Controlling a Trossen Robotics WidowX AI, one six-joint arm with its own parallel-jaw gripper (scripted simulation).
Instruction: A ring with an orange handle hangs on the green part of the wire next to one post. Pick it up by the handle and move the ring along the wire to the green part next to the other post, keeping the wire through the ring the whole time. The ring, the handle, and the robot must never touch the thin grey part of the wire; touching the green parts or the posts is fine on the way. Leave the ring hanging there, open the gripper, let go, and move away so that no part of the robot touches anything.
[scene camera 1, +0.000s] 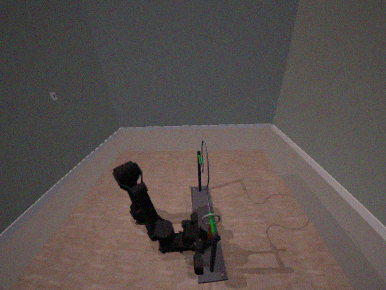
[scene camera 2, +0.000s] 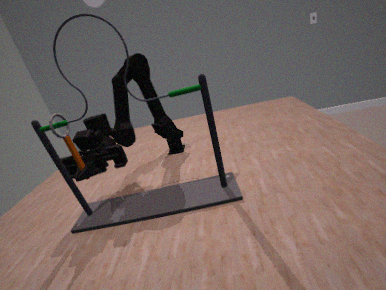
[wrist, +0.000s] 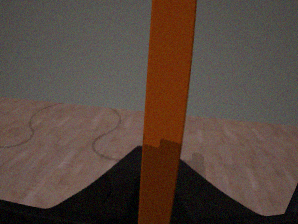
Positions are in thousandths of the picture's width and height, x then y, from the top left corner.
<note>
The gripper (scene camera 2: 201, 619) carries a ring.
The gripper shows as well in scene camera 1 (scene camera 1: 571, 819) and in the wrist view (wrist: 505, 699).
</note>
